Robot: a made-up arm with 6 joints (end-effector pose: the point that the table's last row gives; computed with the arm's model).
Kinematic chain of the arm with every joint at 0, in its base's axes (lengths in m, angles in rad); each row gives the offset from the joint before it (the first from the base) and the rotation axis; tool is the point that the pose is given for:
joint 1: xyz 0 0 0.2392 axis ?
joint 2: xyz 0 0 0 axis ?
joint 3: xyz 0 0 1.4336 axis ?
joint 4: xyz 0 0 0 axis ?
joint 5: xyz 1.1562 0 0 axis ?
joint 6: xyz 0 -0.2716 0 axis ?
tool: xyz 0 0 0
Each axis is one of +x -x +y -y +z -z.
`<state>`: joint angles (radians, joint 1 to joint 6).
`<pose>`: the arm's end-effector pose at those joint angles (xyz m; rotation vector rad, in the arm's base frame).
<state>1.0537 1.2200 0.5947 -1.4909 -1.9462 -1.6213</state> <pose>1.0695 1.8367 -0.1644 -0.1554 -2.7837 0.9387</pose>
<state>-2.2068 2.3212 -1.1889 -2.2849 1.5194 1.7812</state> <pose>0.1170 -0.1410 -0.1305 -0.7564 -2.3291 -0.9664</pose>
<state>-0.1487 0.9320 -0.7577 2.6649 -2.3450 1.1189</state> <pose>1.1607 0.0701 -0.0689 1.6284 -0.9319 0.2541</pose>
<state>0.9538 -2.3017 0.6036 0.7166 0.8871 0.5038</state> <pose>-1.1251 -1.9400 -0.6206 -0.8028 2.2522 1.8292</pose>
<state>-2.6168 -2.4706 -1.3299 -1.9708 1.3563 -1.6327</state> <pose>0.2104 -0.0004 0.0630 -0.6470 -2.2031 1.5522</pose>
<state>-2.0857 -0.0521 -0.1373 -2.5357 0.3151 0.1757</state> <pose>-0.3298 -1.0361 1.4184 1.3653 -2.4482 -1.3078</pose>
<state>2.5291 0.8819 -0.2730 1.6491 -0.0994 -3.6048</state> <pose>-1.5026 1.0298 0.2023 -0.1177 1.6929 0.7559</pose>
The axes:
joint 1: +z
joint 2: +y
joint 3: -y
joint 4: -x
joint 5: -y
joint 6: -x

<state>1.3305 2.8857 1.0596 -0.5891 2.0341 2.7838</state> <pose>0.2014 -0.1267 -2.2283 -2.6091 -1.1321 -0.2087</pose>
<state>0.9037 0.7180 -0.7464 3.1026 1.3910 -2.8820</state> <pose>0.4528 1.0136 0.1703 -1.2840 2.6515 0.5326</pose>
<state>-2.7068 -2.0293 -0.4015 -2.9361 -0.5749 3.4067</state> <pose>1.2875 0.3048 0.7622 2.6581 0.1332 1.3848</pose>
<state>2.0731 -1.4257 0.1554 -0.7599 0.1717 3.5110</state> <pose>0.7712 -0.9950 1.6045 -0.5145 -1.3245 -0.5170</pose>
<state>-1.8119 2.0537 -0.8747 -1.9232 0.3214 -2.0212</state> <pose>0.0706 -0.1056 -0.4220 0.5724 0.7518 1.4832</pose>
